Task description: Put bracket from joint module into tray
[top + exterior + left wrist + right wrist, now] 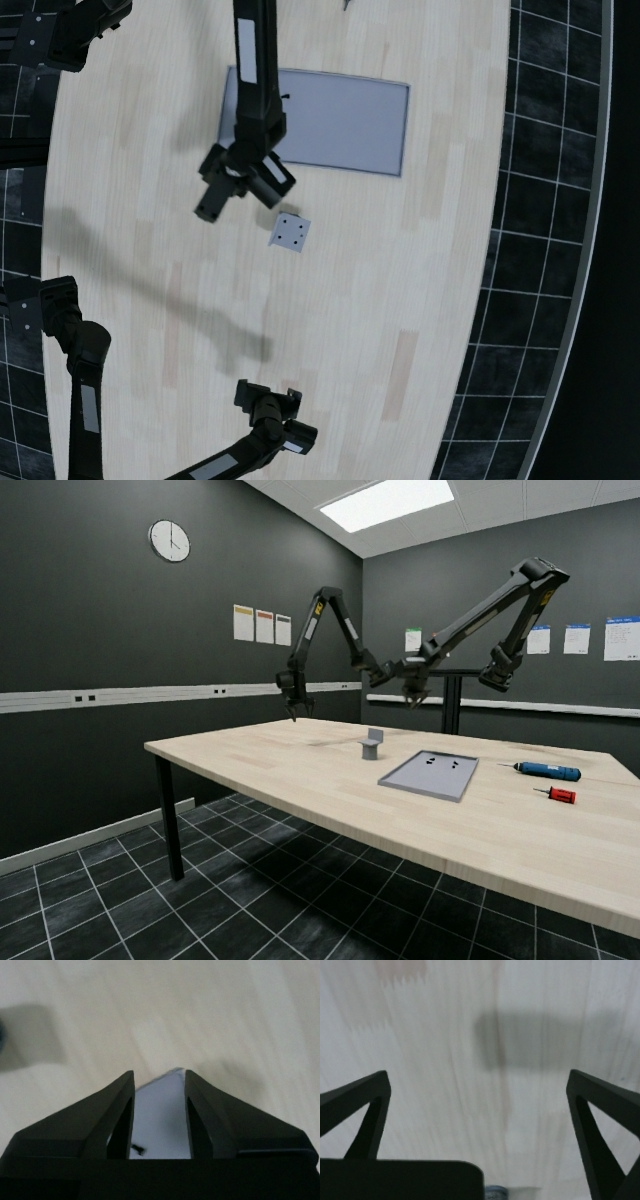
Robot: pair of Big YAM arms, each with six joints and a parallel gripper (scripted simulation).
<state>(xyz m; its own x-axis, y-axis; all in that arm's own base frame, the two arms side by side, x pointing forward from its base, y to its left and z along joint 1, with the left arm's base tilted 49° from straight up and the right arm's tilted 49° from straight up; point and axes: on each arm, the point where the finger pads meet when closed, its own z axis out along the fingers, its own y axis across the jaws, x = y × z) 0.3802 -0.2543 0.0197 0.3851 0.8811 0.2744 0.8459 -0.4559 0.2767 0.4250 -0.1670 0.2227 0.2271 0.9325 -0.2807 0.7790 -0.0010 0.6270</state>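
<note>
My left hand is 14 cm short of the grey bracket, 11 cm to the left of it and 11 cm above it. From my left hand the other things lie so: grey joint module: 15 cm below, 14 cm ahead, 11 cm to the right; then grey tray: 18 cm below, 17 cm ahead, 14 cm to the left; then red screwdriver: 46 cm to the left, 24 cm ahead, 17 cm below.
</note>
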